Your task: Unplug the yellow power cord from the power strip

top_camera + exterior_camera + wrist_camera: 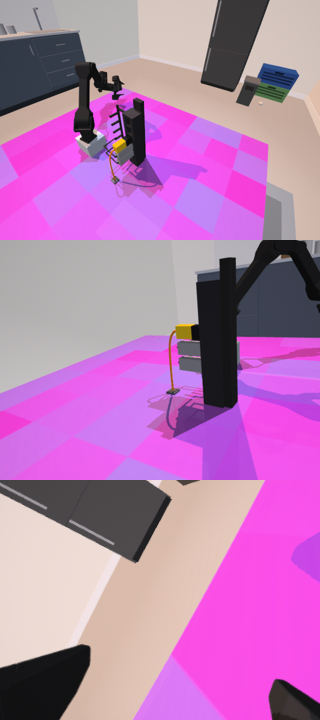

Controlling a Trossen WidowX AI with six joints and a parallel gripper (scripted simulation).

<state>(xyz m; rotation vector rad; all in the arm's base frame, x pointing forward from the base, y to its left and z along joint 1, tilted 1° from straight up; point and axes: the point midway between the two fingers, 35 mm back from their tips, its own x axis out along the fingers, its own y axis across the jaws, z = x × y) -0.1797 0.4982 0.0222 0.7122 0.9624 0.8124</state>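
Right now the yellow plug is 420 mm ahead of my gripper tip, 540 mm to the right of it and 100 mm above it. Also, from my gripper tip: grey anchor plate 400 mm ahead, 620 mm to the right, 90 mm below.
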